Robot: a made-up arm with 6 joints.
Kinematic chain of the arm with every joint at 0, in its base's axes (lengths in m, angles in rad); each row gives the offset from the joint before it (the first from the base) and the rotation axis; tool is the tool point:
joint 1: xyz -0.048 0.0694 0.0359 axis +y
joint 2: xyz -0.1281 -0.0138 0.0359 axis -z
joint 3: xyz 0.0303 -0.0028 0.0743 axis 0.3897 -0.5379 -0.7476
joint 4: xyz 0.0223 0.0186 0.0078 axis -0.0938 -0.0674 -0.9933
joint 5: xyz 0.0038 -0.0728 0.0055 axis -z
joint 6: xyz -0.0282 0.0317 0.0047 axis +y
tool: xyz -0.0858 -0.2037 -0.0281
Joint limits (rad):
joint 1: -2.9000..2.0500
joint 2: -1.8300..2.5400
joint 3: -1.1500..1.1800
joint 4: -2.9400..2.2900
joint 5: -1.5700..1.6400
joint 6: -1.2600..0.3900
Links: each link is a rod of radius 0.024 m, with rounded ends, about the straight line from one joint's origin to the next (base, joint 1, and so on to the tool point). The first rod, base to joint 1, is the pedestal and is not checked.
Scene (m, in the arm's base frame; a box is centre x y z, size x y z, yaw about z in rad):
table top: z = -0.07
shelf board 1: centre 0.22 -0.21 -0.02 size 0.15 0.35 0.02 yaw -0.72
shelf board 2: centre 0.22 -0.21 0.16 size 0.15 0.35 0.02 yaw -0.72
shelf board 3: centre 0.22 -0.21 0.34 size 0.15 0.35 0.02 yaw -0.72
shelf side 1: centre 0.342 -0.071 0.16 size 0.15 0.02 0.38 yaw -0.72
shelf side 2: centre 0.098 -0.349 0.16 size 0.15 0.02 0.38 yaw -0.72
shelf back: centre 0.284 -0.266 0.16 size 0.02 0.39 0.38 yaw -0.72
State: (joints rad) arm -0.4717 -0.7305 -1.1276 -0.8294 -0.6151 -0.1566
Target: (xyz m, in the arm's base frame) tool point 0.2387 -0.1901 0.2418
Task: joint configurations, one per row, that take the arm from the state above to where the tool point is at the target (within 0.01 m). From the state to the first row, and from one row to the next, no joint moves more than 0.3 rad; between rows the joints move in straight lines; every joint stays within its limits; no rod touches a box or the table.
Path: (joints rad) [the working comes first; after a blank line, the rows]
Joints at the target: 1.5704 1.4866 1.1800 -1.4621 -1.5700 0.3900
Straight joint move there: touches shelf board 2.

1: -0.3845 -0.4609 -0.8600 -1.0239 -0.7515 -0.1027
2: -0.2973 -0.1913 -0.5923 -1.2184 -0.8879 -0.0488
3: -0.2101 0.0784 -0.3247 -1.4129 -1.0243 0.0051
4: -0.1229 0.3480 -0.0570 -1.6075 -1.1608 0.0590
5: -0.0356 0.6176 0.2106 -1.8020 -1.2972 0.1129
6: 0.0516 0.8872 0.4782 -1.9965 -1.4336 0.1668
7: 0.1388 1.1568 0.7459 -2.1910 -1.5700 0.2207
8: 0.4251 1.2228 0.8327 -2.0452 -1.5700 0.2546
9: 0.7114 1.2888 0.9195 -1.8995 -1.5700 0.2884
10: 0.9977 1.3547 1.0063 -1.7537 -1.5700 0.3223
11: 1.2840 1.4207 1.0932 -1.6079 -1.5700 0.3561
12: 1.5704 1.4866 1.1800 -1.4621 -1.5700 0.3900

